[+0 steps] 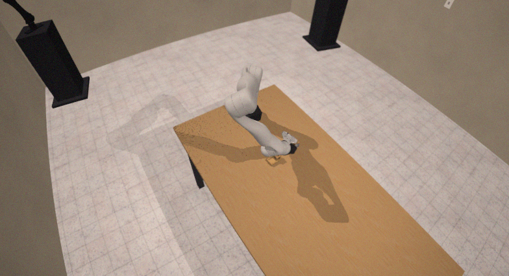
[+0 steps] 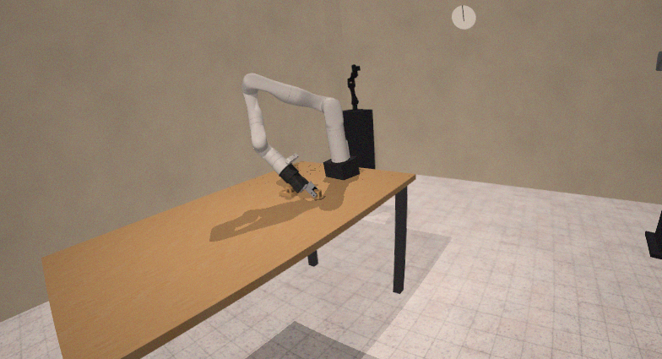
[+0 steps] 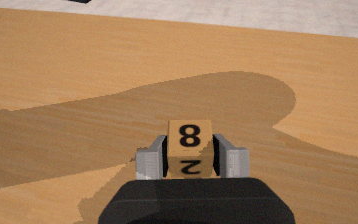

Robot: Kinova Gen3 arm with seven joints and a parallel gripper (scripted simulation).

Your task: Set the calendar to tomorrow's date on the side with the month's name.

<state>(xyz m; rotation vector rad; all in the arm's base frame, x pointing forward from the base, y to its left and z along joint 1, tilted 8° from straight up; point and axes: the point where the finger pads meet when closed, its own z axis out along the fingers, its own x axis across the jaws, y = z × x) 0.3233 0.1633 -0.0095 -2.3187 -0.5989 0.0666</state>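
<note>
Right now the wooden date cube is 1 cm to the left of my hand and 1 cm below it. The rest, counted from my hand: wooden tray: 4 cm ahead, 15 cm to the right, 3 cm below.
</note>
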